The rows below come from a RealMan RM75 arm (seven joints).
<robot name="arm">
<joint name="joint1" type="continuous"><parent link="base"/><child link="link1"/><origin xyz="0 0 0.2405" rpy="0 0 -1.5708"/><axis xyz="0 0 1"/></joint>
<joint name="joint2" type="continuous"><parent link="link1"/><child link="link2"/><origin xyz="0 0 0" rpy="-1.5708 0 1.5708"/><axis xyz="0 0 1"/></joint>
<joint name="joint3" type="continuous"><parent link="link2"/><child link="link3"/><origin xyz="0 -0.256 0" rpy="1.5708 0 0"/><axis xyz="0 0 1"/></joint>
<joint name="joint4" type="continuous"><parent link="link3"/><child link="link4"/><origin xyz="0 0 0" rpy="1.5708 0 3.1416"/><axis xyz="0 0 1"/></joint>
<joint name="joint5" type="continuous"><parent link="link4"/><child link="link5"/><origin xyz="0 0.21 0" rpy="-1.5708 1.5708 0"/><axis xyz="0 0 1"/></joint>
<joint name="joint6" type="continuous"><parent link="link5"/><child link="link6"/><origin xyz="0 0 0" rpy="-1.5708 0 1.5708"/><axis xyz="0 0 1"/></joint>
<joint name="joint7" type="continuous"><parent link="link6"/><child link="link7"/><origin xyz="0 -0.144 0" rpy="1.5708 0 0"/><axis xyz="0 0 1"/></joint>
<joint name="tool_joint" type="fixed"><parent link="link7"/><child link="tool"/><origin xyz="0 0 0" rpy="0 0 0"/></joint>
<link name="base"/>
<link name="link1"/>
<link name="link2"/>
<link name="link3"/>
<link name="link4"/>
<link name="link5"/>
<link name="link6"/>
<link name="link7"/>
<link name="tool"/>
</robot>
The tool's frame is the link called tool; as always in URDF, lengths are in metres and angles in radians. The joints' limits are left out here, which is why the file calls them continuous.
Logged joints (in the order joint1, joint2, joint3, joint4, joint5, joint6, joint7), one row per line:
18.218 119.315 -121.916 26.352 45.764 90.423 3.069
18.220 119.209 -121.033 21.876 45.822 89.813 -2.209
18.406 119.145 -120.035 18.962 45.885 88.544 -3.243
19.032 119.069 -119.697 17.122 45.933 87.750 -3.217
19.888 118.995 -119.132 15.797 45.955 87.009 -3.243
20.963 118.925 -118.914 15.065 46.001 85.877 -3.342
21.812 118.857 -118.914 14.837 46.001 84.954 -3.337
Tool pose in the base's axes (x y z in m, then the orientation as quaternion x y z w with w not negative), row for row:
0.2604 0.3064 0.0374 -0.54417 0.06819 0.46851 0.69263
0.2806 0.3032 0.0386 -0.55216 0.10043 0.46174 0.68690
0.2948 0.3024 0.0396 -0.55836 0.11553 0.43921 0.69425
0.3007 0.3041 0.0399 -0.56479 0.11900 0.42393 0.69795
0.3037 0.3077 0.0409 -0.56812 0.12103 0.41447 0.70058
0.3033 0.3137 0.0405 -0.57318 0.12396 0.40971 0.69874
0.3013 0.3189 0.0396 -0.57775 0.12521 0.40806 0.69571
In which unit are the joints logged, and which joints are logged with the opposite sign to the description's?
The joints are logged in degrees. Opposite sign: joint4, joint6, joint7.
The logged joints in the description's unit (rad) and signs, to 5 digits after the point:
0.31796 2.08244 -2.12784 -0.45993 0.79873 -1.57818 -0.05356
0.31800 2.08059 -2.11242 -0.38181 0.79974 -1.56753 0.03855
0.32125 2.07947 -2.09501 -0.33095 0.80084 -1.54538 0.05660
0.33217 2.07815 -2.08911 -0.29884 0.80168 -1.53153 0.05615
0.34711 2.07685 -2.07925 -0.27571 0.80207 -1.51859 0.05660
0.36587 2.07563 -2.07544 -0.26293 0.80287 -1.49884 0.05833
0.38069 2.07445 -2.07544 -0.25895 0.80287 -1.48273 0.05824

